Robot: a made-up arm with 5 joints. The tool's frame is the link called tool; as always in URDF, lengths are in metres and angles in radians. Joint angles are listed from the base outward. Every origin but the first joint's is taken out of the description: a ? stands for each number. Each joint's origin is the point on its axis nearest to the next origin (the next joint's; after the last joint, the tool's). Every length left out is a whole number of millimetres.
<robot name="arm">
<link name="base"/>
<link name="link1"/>
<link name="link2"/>
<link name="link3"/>
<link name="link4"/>
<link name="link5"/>
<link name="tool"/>
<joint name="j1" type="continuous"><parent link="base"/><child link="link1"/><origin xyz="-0.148 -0.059 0.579" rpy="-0.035 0.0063 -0.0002"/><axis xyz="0 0 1"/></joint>
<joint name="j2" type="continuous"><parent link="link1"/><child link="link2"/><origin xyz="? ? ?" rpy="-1.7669 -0.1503 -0.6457"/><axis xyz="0 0 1"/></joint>
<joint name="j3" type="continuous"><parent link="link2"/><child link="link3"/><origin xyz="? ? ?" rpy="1.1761 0.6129 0.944"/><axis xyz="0 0 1"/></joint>
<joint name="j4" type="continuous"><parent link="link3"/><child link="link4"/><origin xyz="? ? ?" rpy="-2.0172 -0.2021 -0.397"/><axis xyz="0 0 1"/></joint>
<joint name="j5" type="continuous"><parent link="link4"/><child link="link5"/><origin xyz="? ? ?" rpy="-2.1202 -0.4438 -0.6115"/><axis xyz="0 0 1"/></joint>
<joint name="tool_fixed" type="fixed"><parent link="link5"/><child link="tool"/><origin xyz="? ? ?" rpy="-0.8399 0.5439 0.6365"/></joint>
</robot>
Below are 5 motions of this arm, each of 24 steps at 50 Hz.
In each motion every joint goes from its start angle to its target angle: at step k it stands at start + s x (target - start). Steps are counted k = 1, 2, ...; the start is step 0. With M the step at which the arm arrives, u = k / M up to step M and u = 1 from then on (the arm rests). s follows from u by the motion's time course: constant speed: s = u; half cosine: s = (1 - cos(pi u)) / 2; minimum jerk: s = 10 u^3 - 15 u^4 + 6 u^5.
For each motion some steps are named. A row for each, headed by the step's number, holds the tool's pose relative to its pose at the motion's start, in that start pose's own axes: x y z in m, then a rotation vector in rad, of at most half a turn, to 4 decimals.
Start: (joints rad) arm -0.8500 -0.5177 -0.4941 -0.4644 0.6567
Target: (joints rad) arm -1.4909 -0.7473 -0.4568 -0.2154 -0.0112
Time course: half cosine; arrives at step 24
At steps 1, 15, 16, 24:
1: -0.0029 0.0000 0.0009 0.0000 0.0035 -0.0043
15: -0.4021 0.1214 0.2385 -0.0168 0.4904 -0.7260
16: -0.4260 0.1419 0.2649 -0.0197 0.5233 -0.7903
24: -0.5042 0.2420 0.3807 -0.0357 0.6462 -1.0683

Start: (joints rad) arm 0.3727 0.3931 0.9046 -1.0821 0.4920
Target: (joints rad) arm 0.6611 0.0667 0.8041 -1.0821 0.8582
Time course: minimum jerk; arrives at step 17
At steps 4, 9, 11, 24:
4: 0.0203 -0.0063 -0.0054 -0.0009 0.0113 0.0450
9: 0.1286 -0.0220 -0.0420 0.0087 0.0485 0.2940
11: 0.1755 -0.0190 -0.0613 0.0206 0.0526 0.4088
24: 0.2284 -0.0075 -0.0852 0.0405 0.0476 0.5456

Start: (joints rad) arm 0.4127 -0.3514 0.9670 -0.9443 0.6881
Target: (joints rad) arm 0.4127 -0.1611 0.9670 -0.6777 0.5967
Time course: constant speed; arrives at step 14
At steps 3, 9, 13, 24:
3: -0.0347 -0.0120 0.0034 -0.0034 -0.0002 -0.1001
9: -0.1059 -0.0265 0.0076 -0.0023 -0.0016 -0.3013
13: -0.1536 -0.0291 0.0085 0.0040 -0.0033 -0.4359
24: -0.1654 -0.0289 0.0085 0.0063 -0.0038 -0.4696

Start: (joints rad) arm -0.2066 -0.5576 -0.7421 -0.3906 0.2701
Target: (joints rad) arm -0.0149 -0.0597 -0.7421 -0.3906 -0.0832
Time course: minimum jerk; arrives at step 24
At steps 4, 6, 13, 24:
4: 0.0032 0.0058 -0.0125 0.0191 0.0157 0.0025
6: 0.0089 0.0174 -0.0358 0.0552 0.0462 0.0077
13: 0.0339 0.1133 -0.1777 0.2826 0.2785 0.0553
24: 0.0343 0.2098 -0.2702 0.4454 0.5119 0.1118

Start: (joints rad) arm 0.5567 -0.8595 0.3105 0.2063 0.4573
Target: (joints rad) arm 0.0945 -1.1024 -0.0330 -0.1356 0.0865
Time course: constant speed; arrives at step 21
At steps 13, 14, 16, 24:
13: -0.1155 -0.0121 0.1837 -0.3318 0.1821 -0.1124
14: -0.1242 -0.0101 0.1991 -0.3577 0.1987 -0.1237
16: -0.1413 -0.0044 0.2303 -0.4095 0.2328 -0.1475
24: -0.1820 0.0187 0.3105 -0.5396 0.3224 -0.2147

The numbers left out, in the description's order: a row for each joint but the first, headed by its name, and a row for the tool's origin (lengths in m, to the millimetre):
j2: -0.198 -0.453 0
j3: 0.349 -0.184 0
j4: 0.021 0.155 0
j5: -0.006 -0.009 0
tool: 0.227 -0.196 0

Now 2 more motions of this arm.
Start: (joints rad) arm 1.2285 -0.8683 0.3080 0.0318 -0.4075
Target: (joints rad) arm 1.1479 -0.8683 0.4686 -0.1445 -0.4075
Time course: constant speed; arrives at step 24
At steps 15, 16, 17, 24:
15: -0.0130 0.0254 -0.0049 0.0027 0.0660 0.1116
16: -0.0138 0.0272 -0.0053 0.0030 0.0701 0.1192
17: -0.0146 0.0291 -0.0056 0.0033 0.0742 0.1268
24: -0.0200 0.0422 -0.0080 0.0056 0.1016 0.1803

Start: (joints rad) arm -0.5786 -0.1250 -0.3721 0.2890 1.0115
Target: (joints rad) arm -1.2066 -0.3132 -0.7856 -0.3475 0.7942
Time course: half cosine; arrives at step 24
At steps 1, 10, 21, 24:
1: -0.0018 -0.0011 0.0009 -0.0016 0.0013 0.0002
10: -0.1572 -0.0819 0.0904 -0.1281 0.1485 0.0203
21: -0.4104 -0.1381 0.2997 -0.2742 0.5121 0.0465
24: -0.4260 -0.1382 0.3157 -0.2803 0.5403 0.0468

